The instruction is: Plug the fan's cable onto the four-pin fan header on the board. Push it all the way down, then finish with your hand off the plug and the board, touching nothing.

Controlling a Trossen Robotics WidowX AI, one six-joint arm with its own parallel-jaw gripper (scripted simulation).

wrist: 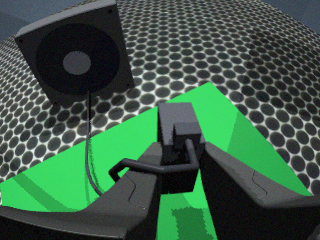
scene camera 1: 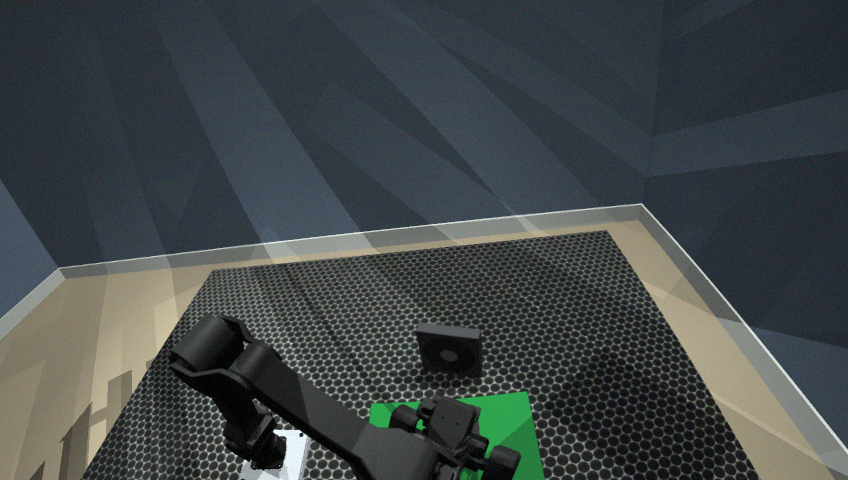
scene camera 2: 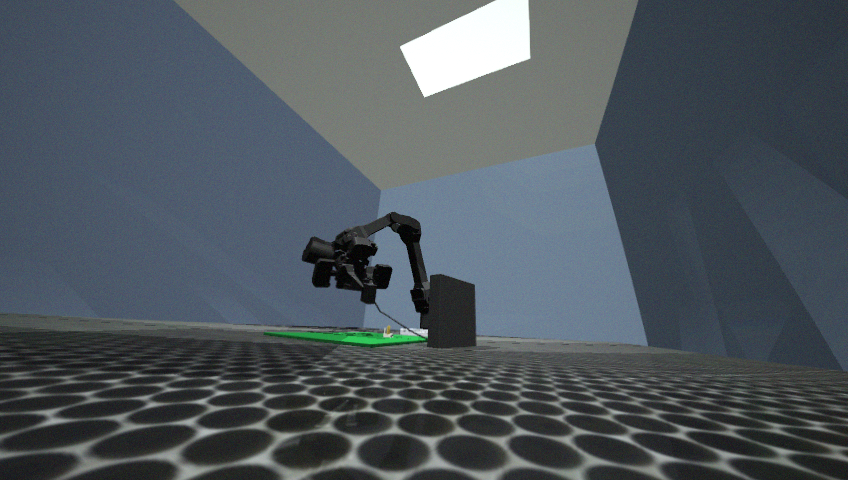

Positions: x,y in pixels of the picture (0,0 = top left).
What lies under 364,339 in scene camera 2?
A board.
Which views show my gripper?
The wrist view, scene camera 1 and scene camera 2: all of them.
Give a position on a fan plug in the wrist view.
177,121
